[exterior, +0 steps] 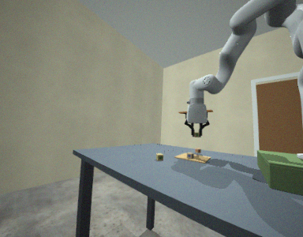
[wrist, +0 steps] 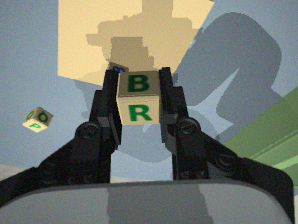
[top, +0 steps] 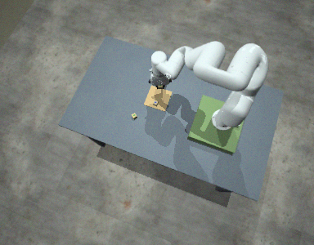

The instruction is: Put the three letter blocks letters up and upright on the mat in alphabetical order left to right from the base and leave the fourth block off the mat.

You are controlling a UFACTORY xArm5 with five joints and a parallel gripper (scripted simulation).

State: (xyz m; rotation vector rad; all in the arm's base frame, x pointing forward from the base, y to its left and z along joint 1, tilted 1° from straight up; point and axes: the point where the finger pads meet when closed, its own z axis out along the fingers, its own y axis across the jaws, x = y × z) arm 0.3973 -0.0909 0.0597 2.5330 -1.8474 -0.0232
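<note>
Now: hand 120 mm above the mat, 30 mm to the right of it and 10 mm short of it. From my hand the other things lie so: block 190 mm to the left, 120 mm ahead, 110 mm below.
</note>
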